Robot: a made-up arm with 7 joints. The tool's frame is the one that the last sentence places.
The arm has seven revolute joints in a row. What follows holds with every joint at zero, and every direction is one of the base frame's. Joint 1 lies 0.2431 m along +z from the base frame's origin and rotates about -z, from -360 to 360 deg. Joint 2 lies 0.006 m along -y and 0.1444 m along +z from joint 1 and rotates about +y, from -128.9 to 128.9 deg. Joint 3 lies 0.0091 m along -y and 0.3 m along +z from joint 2 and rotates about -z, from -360 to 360 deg. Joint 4 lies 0.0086 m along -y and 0.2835 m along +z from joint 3 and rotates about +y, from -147.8 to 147.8 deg. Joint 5 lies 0.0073 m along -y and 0.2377 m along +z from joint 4 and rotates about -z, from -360 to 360 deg. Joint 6 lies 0.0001 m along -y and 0.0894 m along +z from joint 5 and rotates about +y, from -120.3 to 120.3 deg. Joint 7 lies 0.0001 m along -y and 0.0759 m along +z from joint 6 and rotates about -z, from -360 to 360 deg. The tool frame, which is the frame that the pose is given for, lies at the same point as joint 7; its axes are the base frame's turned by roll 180, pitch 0 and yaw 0 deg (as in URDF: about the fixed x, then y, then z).
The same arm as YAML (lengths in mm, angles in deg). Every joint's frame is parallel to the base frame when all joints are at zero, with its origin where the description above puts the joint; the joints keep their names.
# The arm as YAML. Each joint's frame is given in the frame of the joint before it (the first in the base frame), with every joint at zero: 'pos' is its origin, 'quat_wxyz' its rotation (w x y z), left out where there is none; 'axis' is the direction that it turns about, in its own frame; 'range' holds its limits. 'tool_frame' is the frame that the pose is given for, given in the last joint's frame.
length_unit: mm
angle_unit: deg
joints:
  - joint: joint 1
    pos: [0.0, 0.0, 243.1]
    axis: "-z"
    range: [-360.0, 360.0]
  - joint: joint 2
    pos: [0.0, -6.0, 144.4]
    axis: "+y"
    range: [-128.9, 128.9]
  - joint: joint 3
    pos: [0.0, -9.1, 300.0]
    axis: "-z"
    range: [-360.0, 360.0]
  - joint: joint 4
    pos: [0.0, -8.6, 283.5]
    axis: "+y"
    range: [-147.8, 147.8]
  - joint: joint 5
    pos: [0.0, -7.3, 237.7]
    axis: "-z"
    range: [-360.0, 360.0]
  - joint: joint 6
    pos: [0.0, -0.1, 89.4]
    axis: "+y"
    range: [-120.3, 120.3]
  - joint: joint 7
    pos: [0.0, -0.1, 75.9]
    axis: "-z"
    range: [-360.0, 360.0]
tool_frame:
  pos: [0.0, 0.0, 0.0]
  quat_wxyz: [0.0, 1.0, 0.0, 0.0]

